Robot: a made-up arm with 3 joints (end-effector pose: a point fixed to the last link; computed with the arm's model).
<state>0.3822 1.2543 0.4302</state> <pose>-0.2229 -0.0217 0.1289 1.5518 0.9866 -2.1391</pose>
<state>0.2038 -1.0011 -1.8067</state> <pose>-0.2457 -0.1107 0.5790 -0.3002 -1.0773 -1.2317</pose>
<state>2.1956 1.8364 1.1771</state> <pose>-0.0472 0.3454 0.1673 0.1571 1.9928 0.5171</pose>
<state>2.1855 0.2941 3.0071</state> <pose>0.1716 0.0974 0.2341 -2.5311 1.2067 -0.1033</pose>
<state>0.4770 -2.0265 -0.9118</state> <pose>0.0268 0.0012 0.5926 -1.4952 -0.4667 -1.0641</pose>
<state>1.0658 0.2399 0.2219</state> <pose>-0.1630 -0.1398 0.2555 0.3802 0.7349 -2.0912</pose>
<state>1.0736 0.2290 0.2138</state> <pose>-0.1609 -0.1406 0.2570 0.3748 0.7222 -2.0861</pose>
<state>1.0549 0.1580 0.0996</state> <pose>-0.1671 -0.1463 0.2704 0.3833 0.5627 -2.1158</pose>
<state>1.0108 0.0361 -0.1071</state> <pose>-0.1794 -0.1553 0.2950 0.3902 0.2754 -2.1403</pose>
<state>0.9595 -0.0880 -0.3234</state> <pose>-0.1910 -0.1631 0.3219 0.3801 -0.0160 -2.1193</pose>
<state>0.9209 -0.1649 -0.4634</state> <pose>-0.1986 -0.1670 0.3398 0.3654 -0.1954 -2.0845</pose>
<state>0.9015 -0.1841 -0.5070</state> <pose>-0.2031 -0.1676 0.3451 0.3611 -0.2503 -2.0772</pose>
